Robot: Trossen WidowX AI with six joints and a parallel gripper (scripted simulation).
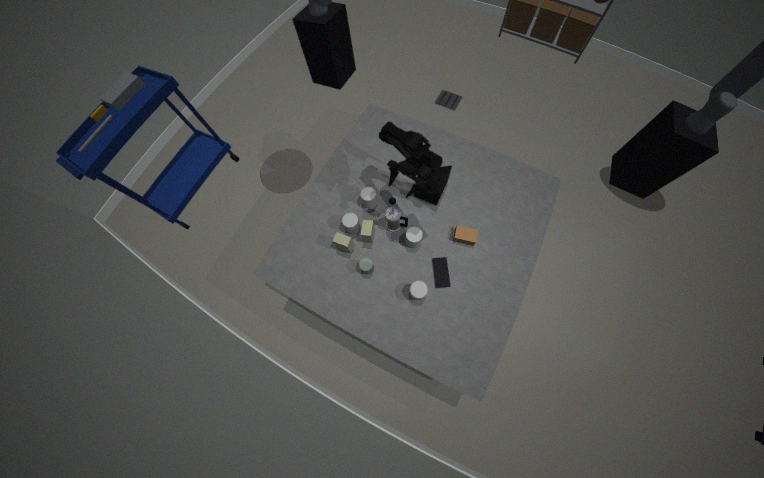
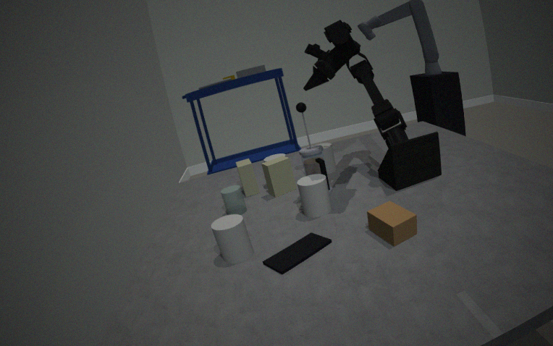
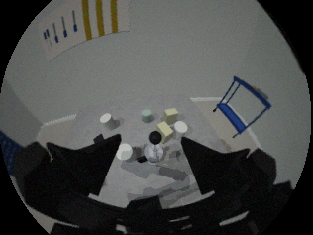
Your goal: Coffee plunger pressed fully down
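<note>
The coffee press is 20 mm ahead of my gripper tip and 190 mm below it. From my gripper tip the other things lie so: flat black slab: 160 mm ahead, 310 mm to the left, 320 mm below; then pale green cylinder: 290 mm ahead, 30 mm to the right, 290 mm below; then orange box: 70 mm behind, 350 mm to the left, 300 mm below.
</note>
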